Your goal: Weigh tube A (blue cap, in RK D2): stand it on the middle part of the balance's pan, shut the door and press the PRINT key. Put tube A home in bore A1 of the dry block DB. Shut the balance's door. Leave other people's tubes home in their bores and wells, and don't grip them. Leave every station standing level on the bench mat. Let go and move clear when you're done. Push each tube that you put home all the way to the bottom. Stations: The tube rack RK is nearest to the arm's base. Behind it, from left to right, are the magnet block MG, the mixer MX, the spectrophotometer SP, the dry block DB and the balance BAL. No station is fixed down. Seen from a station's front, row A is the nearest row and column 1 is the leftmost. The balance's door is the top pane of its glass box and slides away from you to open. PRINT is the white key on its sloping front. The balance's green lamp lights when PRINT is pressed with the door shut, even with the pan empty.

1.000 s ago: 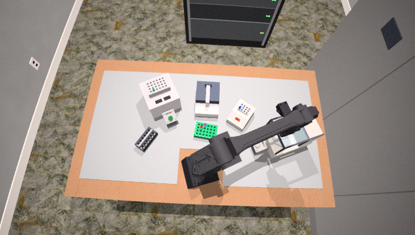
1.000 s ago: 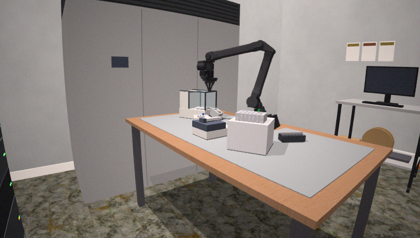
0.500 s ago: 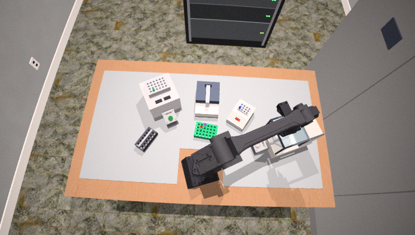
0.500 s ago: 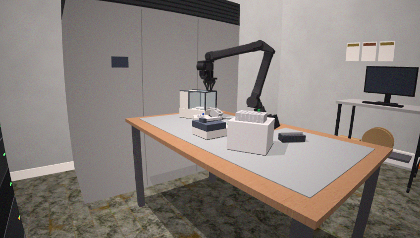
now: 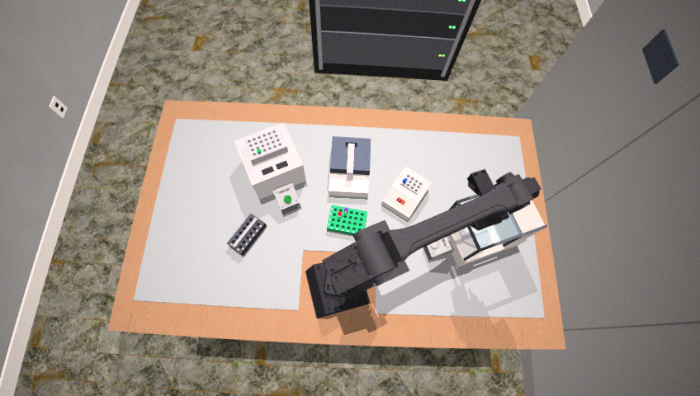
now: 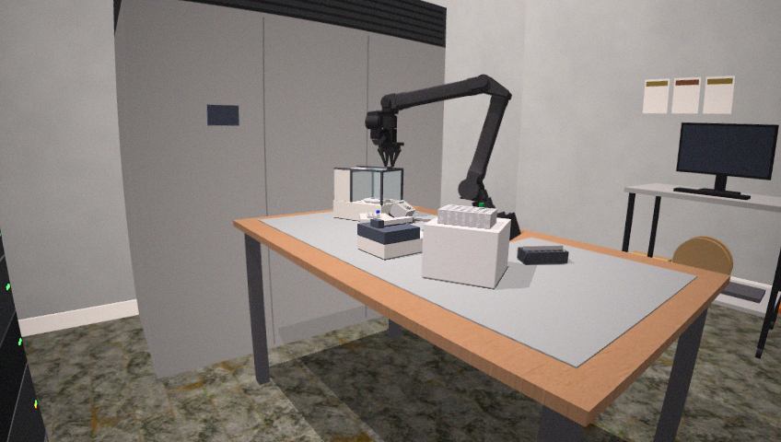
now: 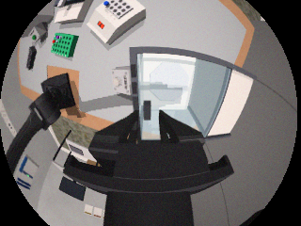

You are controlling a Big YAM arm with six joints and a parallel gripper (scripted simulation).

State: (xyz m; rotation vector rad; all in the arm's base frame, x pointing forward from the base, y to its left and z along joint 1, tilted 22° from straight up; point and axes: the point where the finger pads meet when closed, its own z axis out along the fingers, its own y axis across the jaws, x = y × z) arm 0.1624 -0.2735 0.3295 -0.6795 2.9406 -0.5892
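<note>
Right now my hand is 20 mm to the left of the balance door, 20 mm above it and 10 mm short of it. Also, from my hand: green rack RK: 380 mm to the left, 210 mm below, 30 mm ahead; white print key: 160 mm below, 80 mm to the left, 40 mm behind; dry block DB: 200 mm below, 180 mm to the left, 150 mm ahead.
</note>
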